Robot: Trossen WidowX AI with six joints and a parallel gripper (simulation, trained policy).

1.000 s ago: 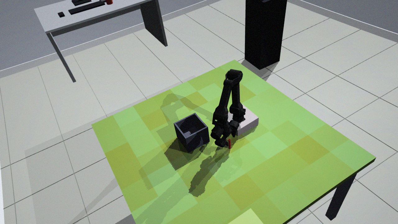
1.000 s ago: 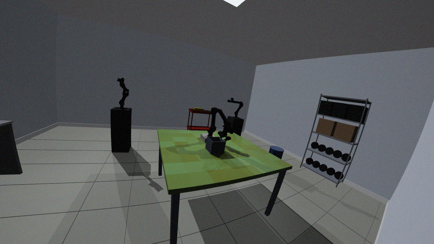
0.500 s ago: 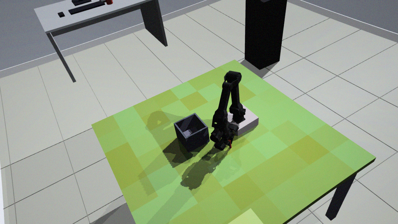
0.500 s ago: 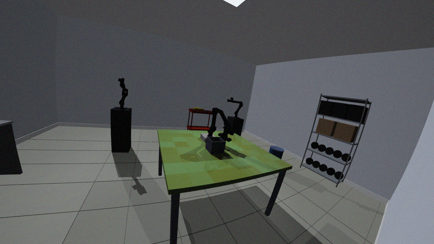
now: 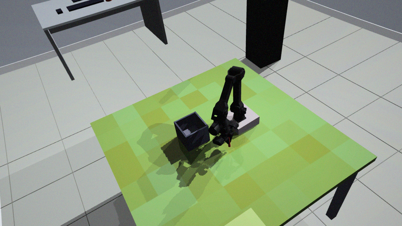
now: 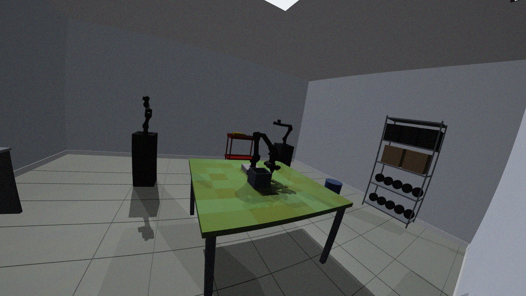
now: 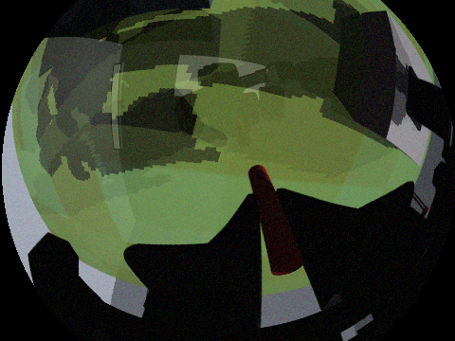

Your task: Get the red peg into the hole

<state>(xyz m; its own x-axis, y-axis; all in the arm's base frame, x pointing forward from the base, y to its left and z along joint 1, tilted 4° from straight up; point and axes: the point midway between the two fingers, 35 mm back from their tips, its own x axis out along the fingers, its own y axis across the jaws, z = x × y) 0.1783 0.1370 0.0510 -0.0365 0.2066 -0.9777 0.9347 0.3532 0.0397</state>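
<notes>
Now: gripper tip 14 cm short of the grey plate, 21 cm to the left of it and 2 cm above it. The rest, counted from my gripper tip: red peg 1 cm above.
</notes>
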